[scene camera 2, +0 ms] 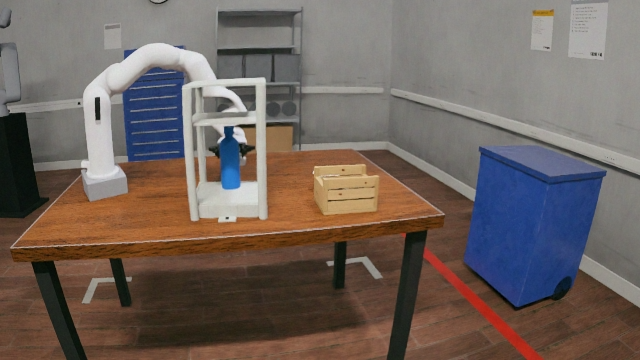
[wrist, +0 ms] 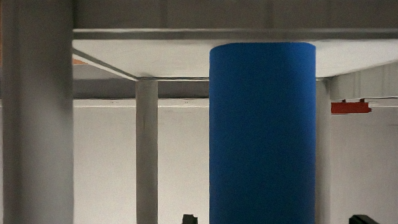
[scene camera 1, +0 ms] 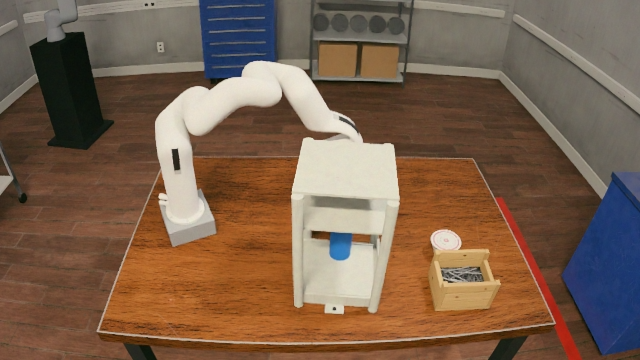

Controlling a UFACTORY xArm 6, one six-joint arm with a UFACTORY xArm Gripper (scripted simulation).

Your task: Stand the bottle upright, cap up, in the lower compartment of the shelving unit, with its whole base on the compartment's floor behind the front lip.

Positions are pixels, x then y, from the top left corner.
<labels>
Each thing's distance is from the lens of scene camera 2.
blue bottle (scene camera 2: 229,147): 121 cm
</labels>
